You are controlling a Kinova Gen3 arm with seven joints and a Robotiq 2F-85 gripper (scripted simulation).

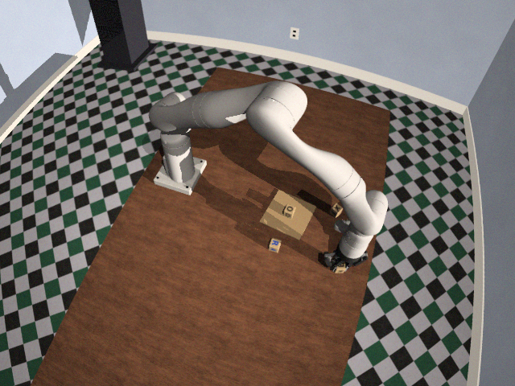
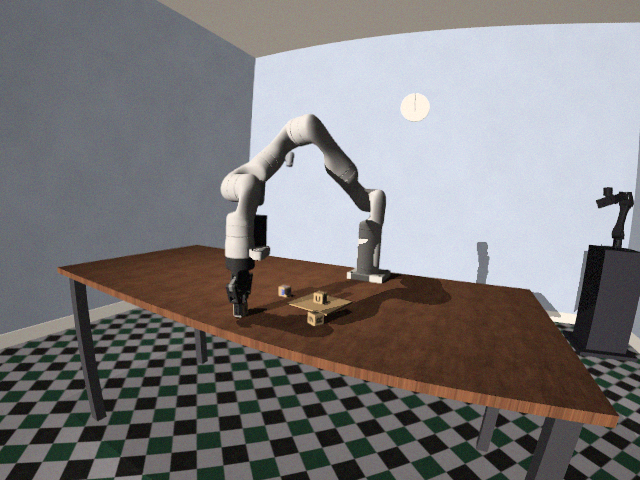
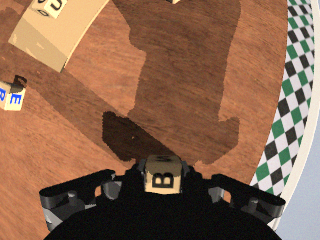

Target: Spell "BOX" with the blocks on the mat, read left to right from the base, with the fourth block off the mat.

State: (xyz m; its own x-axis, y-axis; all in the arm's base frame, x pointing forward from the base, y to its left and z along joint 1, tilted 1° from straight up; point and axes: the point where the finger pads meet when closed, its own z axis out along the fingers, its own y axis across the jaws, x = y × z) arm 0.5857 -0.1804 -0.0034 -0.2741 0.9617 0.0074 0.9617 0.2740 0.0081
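Right now the tan mat is 200 mm behind my hand, 140 mm to the left of it and 20 mm below it.
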